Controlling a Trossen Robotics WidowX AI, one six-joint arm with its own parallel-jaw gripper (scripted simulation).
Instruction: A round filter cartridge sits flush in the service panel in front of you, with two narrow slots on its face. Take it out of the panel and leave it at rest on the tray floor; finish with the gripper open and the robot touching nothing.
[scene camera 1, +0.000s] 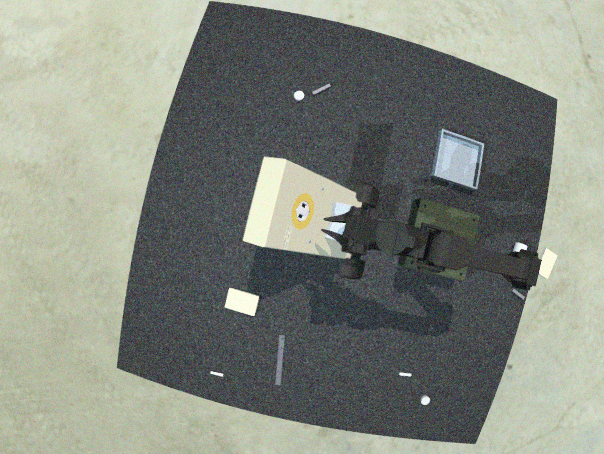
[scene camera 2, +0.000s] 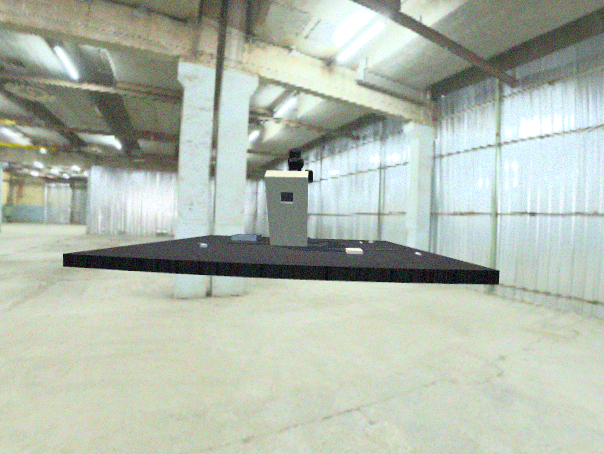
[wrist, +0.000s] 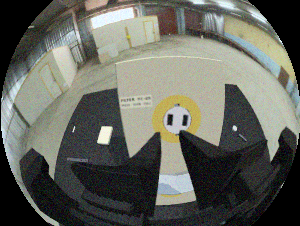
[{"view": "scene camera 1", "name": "my gripper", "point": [323, 224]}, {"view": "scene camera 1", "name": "cream service panel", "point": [282, 185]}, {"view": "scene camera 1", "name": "grey tray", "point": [457, 160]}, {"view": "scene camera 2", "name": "cream service panel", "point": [286, 191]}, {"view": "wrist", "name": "my gripper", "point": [169, 135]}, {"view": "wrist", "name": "cream service panel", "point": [148, 87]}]
